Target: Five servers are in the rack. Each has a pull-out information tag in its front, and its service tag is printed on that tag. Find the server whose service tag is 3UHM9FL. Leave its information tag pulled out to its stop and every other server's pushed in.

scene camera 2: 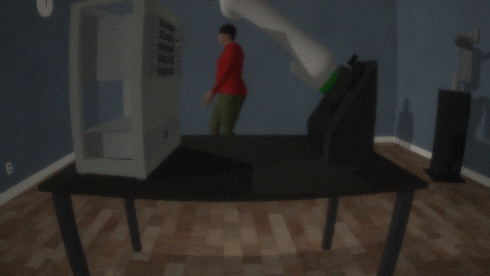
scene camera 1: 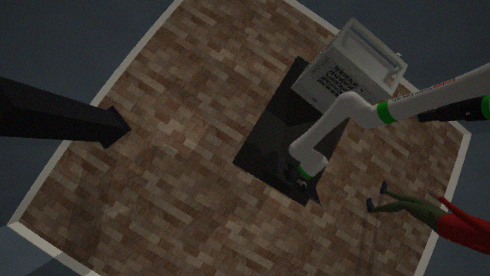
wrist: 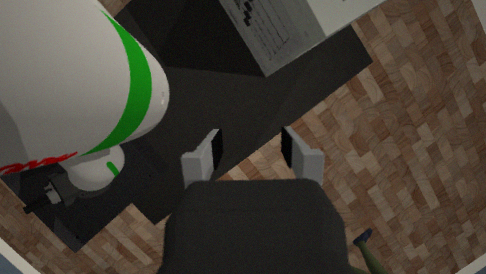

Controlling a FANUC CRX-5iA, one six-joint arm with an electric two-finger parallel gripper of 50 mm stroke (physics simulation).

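Pixels of known places: gripper, fingertip midpoint: (wrist: pixel 251 140); arm's base, origin of the base link: (scene camera 2: pixel 339 90) (scene camera 1: pixel 298 176).
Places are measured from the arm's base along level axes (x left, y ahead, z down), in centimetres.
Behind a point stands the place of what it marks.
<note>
The light grey rack (scene camera 1: pixel 307 86) @[x 50.4, y 63.2, z 9.1 cm] (scene camera 2: pixel 140 110) @[x 60.4, y 61.2, z 4.9 cm] (wrist: pixel 300 30) @[x 14.0, y 71.3, z -28.0 cm] stands upright at one end of the dark table. Its stacked servers (scene camera 1: pixel 337 77) @[x 41.7, y 63.2, z -20.1 cm] (scene camera 2: pixel 166 47) @[x 39.3, y 63.9, z -16.3 cm] show dark vent patterns on their fronts. In the wrist view part of the rack's front shows at the top, steeply angled, with a row of small dark squares. The information tags cannot be made out, no service tag is readable, and how far any tag is out cannot be told. My gripper (wrist: pixel 251 140) @[x 4.0, y 58.9, z -43.4 cm] is open and empty, apart from the rack, with table and floor far beyond its fingers. Its fingertips cannot be made out in the scene views.
The table (scene camera 1: pixel 270 135) @[x 36.4, y 11.6, z 27.7 cm] (scene camera 2: pixel 215 172) @[x 44.2, y 42.3, z 27.6 cm] (wrist: pixel 210 95) @[x 12.1, y 46.4, z 27.6 cm] carries a dark wedge-shaped pedestal (scene camera 2: pixel 352 125) @[x 19.9, y -4.9, z 12.4 cm] under my arm's base. My white arm (scene camera 1: pixel 425 100) @[x 15.1, y 46.5, z -60.7 cm] (scene camera 2: pixel 305 47) @[x 27.2, y 14.3, z -16.3 cm] (wrist: pixel 60 75) @[x 10.8, y 53.3, z -52.4 cm] fills the wrist view's left. A person in red (scene camera 1: pixel 462 227) (scene camera 2: pixel 231 70) stands beyond the table. A black stand (scene camera 2: pixel 451 135) holds another arm.
</note>
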